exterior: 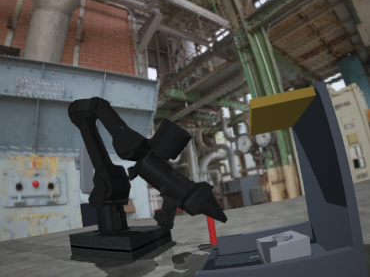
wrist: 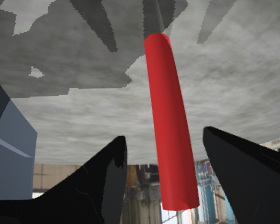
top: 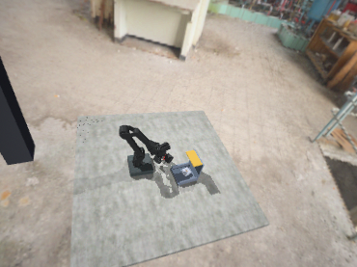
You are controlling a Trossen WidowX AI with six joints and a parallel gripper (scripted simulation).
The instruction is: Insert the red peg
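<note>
Right now my gripper tip is 20 mm past the red peg, 10 mm to the left of it and 10 mm above it. Round my gripper tip: back wall 190 mm to the right, 160 mm ahead, 60 mm above; yellow roof 190 mm to the right, 150 mm above, 120 mm ahead.
</note>
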